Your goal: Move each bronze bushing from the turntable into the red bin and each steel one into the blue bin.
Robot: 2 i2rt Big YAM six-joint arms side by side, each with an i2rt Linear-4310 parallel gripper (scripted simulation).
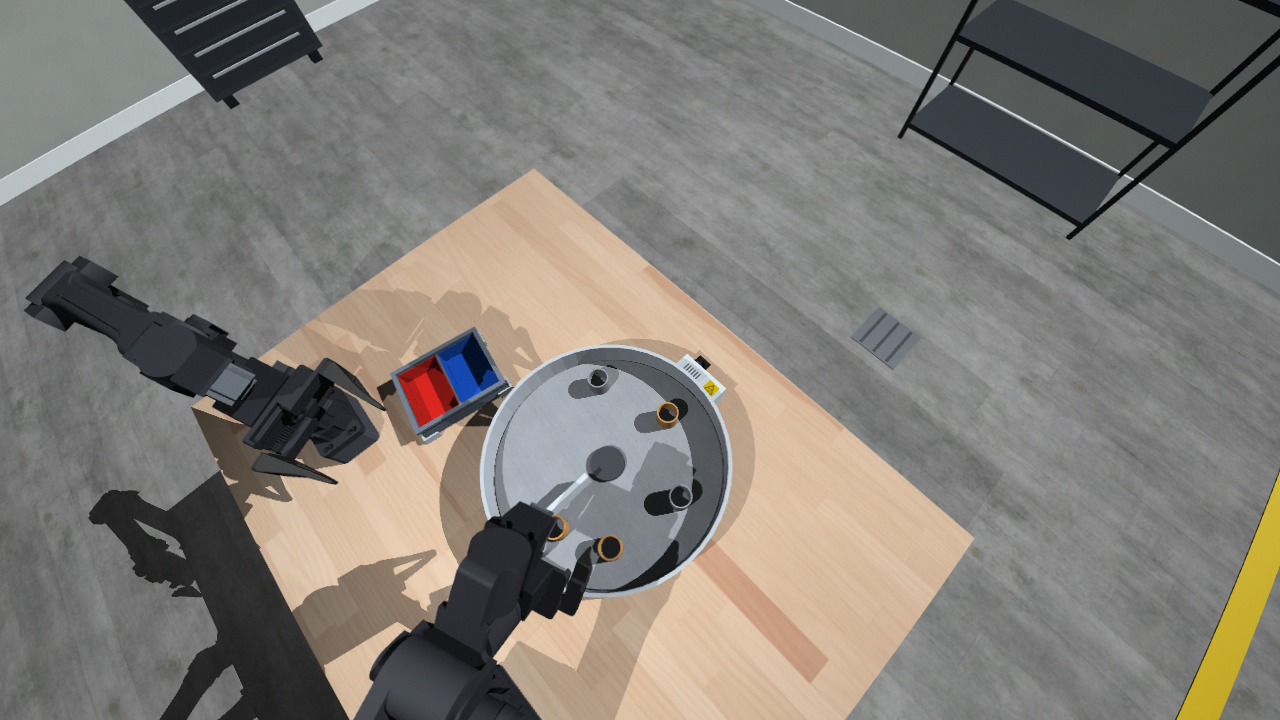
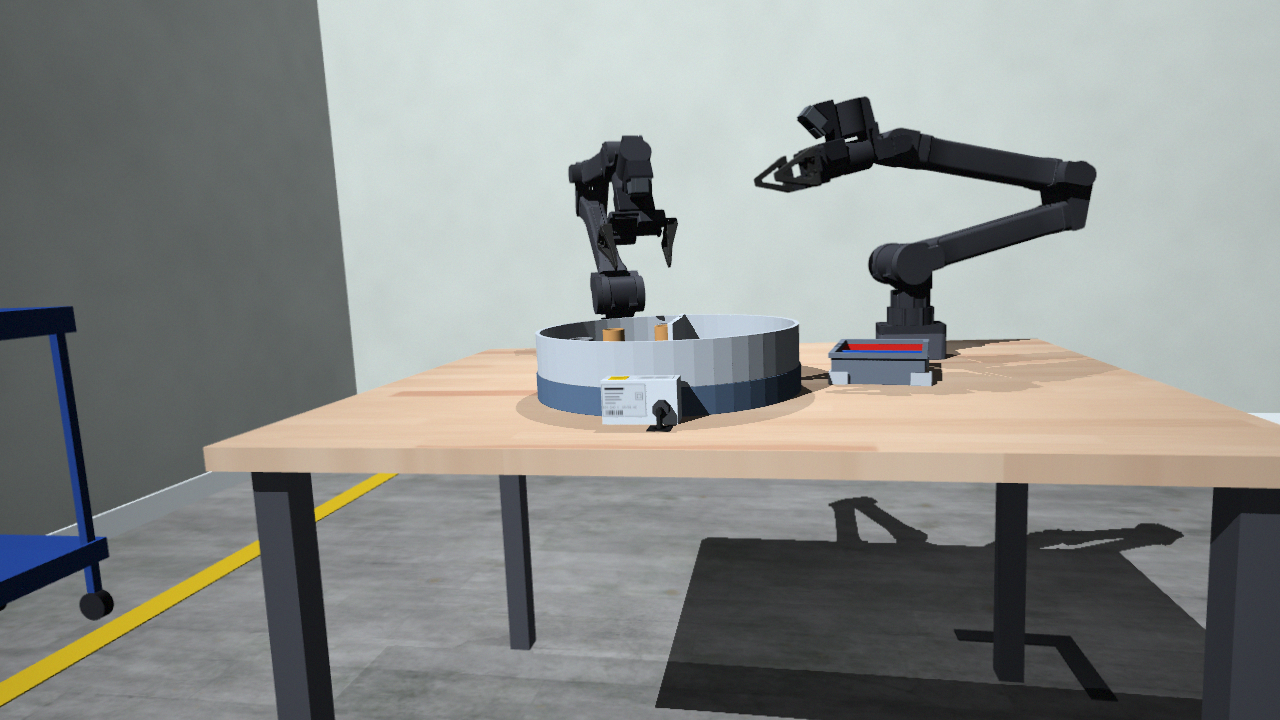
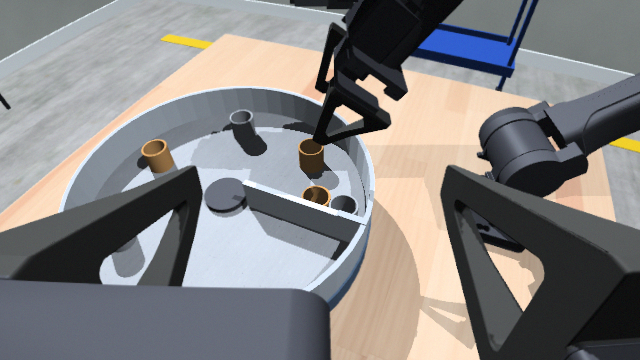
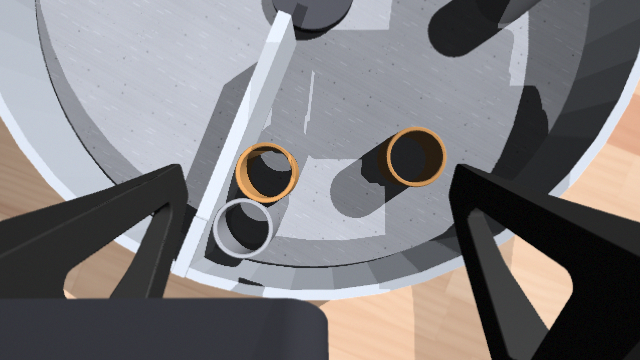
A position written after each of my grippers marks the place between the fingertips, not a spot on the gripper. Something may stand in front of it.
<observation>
In view: my left gripper [image 1: 360, 445], my right gripper [image 2: 643, 267], a red bin [image 1: 425, 386], a blue bin [image 1: 469, 371], a steel bushing [image 4: 223, 233], a bronze bushing [image 4: 243, 167], a bronze bushing [image 3: 159, 159], a bronze bushing [image 4: 434, 149] and a grey tray [image 2: 863, 368].
The grey tray also shows in image 1 [image 1: 442, 422]. My left gripper shows as well in image 2 [image 2: 764, 180] and in image 3 [image 3: 321, 179]. My right gripper is seen too in image 1 [image 1: 557, 534], in image 3 [image 3: 318, 114] and in image 4 [image 4: 318, 179]. Image 3 does not show the red bin: it is out of frame. Image 4 does not show the red bin: it is out of frame.
</observation>
